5 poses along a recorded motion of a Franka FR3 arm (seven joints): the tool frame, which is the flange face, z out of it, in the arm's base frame.
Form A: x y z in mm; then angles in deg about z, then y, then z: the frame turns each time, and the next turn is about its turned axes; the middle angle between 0 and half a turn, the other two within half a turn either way.
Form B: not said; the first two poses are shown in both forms.
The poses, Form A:
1: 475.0 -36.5 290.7 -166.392 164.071 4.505
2: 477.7 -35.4 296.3 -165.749 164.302 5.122
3: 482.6 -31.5 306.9 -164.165 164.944 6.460
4: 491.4 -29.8 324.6 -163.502 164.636 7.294
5: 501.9 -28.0 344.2 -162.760 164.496 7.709
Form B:
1: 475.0 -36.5 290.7; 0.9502 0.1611 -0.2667; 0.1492 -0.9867 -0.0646; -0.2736 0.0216 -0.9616
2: 477.7 -35.4 296.3; 0.9513 0.1619 -0.2622; 0.1495 -0.9865 -0.0666; -0.2695 0.0242 -0.9627
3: 482.6 -31.5 306.9; 0.9538 0.1666 -0.2499; 0.1536 -0.9856 -0.0709; -0.2581 0.0292 -0.9657
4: 491.4 -29.8 324.6; 0.9531 0.1643 -0.2540; 0.1499 -0.9858 -0.0752; -0.2628 0.0336 -0.9643
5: 501.9 -28.0 344.2; 0.9518 0.1702 -0.2553; 0.1549 -0.9847 -0.0792; -0.2649 0.0359 -0.9636
